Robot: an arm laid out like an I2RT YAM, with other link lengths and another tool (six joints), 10 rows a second.
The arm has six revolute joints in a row. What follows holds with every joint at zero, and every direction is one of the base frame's. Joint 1 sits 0.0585 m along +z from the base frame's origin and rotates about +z. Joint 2 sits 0.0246 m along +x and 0.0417 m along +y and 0.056 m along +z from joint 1 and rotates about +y. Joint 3 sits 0.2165 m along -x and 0.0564 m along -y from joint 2 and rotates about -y. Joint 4 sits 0.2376 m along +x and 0.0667 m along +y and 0.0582 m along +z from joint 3 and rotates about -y. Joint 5 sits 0.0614 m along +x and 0.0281 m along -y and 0.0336 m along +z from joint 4 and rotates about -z. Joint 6 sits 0.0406 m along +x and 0.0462 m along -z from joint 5 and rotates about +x. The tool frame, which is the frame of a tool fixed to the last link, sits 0.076 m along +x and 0.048 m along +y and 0.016 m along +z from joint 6; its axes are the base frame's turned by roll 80.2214, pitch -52.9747 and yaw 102.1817 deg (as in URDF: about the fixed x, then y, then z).
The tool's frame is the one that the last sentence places.
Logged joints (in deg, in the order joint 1, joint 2, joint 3, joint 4, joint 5, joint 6), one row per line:
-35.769 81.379 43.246 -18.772 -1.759 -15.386
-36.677 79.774 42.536 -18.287 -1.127 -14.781
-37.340 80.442 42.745 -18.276 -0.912 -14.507
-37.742 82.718 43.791 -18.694 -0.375 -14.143
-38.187 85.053 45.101 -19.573 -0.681 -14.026
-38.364 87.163 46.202 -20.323 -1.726 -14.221
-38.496 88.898 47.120 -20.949 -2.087 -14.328
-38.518 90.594 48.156 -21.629 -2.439 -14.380
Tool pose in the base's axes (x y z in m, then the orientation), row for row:
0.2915 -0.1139 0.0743 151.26 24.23 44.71
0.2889 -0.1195 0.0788 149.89 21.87 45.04
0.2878 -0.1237 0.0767 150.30 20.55 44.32
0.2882 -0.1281 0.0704 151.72 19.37 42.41
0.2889 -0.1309 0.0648 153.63 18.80 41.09
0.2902 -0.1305 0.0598 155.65 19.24 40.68
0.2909 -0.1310 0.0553 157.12 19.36 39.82
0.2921 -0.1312 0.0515 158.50 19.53 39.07
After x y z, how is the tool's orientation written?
As a rotation vector, in degrees.
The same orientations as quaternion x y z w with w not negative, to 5 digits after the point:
0.93285 0.14943 0.27574 0.17726
0.93111 0.13585 0.27979 0.19054
0.93362 0.12765 0.27530 0.19047
0.93945 0.11994 0.26260 0.18462
0.94499 0.11564 0.25275 0.17247
0.94886 0.11729 0.24799 0.15622
0.95224 0.11733 0.24133 0.14574
0.95515 0.11769 0.23544 0.13564

